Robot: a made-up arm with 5 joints. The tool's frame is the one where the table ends. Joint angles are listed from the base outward.
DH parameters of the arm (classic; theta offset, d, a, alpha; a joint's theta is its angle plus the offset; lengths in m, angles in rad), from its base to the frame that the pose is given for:
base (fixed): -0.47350 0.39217 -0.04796 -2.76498
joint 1: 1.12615 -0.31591 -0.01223 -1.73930
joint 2: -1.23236 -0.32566 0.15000 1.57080
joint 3: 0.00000 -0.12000 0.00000 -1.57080
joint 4: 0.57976 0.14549 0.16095 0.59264
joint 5: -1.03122 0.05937 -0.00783 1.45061
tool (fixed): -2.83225 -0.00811 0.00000 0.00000
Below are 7 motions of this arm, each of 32 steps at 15 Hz.
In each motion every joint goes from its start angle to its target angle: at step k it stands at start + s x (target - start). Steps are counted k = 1, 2, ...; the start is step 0. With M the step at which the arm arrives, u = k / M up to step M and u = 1 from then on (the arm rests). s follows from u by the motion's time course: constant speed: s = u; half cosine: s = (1 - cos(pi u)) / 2; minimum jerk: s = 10 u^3 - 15 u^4 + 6 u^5.
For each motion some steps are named. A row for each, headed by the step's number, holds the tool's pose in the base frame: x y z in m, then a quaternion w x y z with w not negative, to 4 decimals.
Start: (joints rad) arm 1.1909 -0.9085 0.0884 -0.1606 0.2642
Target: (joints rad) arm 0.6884 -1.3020 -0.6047 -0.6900 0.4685
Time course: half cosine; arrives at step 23
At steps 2, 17, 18, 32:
2: 0.0157 -0.0079 0.3585 0.1950 -0.2408 0.3110 -0.8985
17: 0.2576 0.0773 0.4353 0.1853 0.0853 0.2548 -0.9452
18: 0.2678 0.0834 0.4445 0.1851 0.1040 0.2535 -0.9438
32: 0.2899 0.0983 0.4682 0.1843 0.1486 0.2510 -0.9386

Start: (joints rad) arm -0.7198 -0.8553 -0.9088 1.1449 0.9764
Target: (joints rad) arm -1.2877 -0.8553 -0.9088 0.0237 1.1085
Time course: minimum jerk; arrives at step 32
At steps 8, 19, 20, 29, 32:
8: 0.1294 0.1064 0.3155 0.0779 -0.5029 -0.4779 -0.7160
19: 0.0834 0.2458 0.3166 0.4040 -0.2820 -0.5079 -0.7066
20: 0.0732 0.2569 0.3176 0.4336 -0.2612 -0.5080 -0.6969
29: 0.0090 0.3007 0.3236 0.5757 -0.1579 -0.5006 -0.6269
32: 0.0070 0.3015 0.3238 0.5793 -0.1553 -0.5002 -0.6246

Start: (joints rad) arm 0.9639 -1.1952 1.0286 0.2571 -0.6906
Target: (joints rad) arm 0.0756 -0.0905 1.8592 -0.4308 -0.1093
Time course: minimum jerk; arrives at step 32
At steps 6, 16, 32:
6: -0.1035 -0.1333 0.4445 0.5277 0.0598 0.4398 -0.7242
16: -0.0521 -0.2653 0.5746 0.6592 -0.3250 0.4735 -0.4854
32: 0.1201 -0.2148 0.7607 0.5172 -0.7081 0.4012 -0.2648

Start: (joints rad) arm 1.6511 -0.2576 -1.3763 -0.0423 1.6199
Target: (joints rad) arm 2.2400 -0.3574 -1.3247 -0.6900 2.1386
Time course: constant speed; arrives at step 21
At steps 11, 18, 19, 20, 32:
11: -0.2640 -0.2022 0.1439 0.4472 0.7325 -0.4085 0.3109
18: -0.2727 -0.1686 0.1515 0.4227 0.7073 -0.4928 0.2799
19: -0.2735 -0.1641 0.1531 0.4192 0.7030 -0.5040 0.2757
20: -0.2743 -0.1596 0.1548 0.4158 0.6986 -0.5150 0.2716
32: -0.2750 -0.1552 0.1566 0.4124 0.6941 -0.5259 0.2676

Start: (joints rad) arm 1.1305 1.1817 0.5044 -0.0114 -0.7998
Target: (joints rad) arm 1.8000 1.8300 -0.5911 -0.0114 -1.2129
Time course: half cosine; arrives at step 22
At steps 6, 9, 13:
6: -0.2906 -0.3068 0.7699 0.2238 -0.7437 -0.0569 -0.6273
9: -0.3306 -0.3244 0.7885 0.2662 -0.7310 -0.1003 -0.6203
13: -0.3792 -0.3590 0.8234 0.3581 -0.6975 -0.1376 -0.6052

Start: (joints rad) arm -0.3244 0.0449 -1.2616 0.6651 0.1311
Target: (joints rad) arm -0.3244 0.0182 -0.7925 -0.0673 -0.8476
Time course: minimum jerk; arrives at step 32
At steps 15, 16, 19, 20, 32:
15: 0.3315 -0.2239 0.3664 0.2857 0.1571 -0.6575 -0.6792
16: 0.3288 -0.2192 0.3626 0.3225 0.1813 -0.6429 -0.6707
19: 0.3184 -0.2044 0.3514 0.4220 0.2527 -0.5856 -0.6443
20: 0.3145 -0.1995 0.3481 0.4498 0.2747 -0.5639 -0.6358
32: 0.2885 -0.1723 0.3329 0.5671 0.3862 -0.4252 -0.5903

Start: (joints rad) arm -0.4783 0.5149 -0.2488 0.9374 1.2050
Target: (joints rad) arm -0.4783 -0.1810 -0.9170 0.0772 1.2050
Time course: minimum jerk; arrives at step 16
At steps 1, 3, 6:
1: 0.1857 -0.3268 0.6771 0.4703 0.5213 0.6706 0.2397
3: 0.1939 -0.3271 0.6560 0.4439 0.5265 0.6739 0.2678
6: 0.2312 -0.3079 0.5540 0.3087 0.5370 0.6759 0.3993

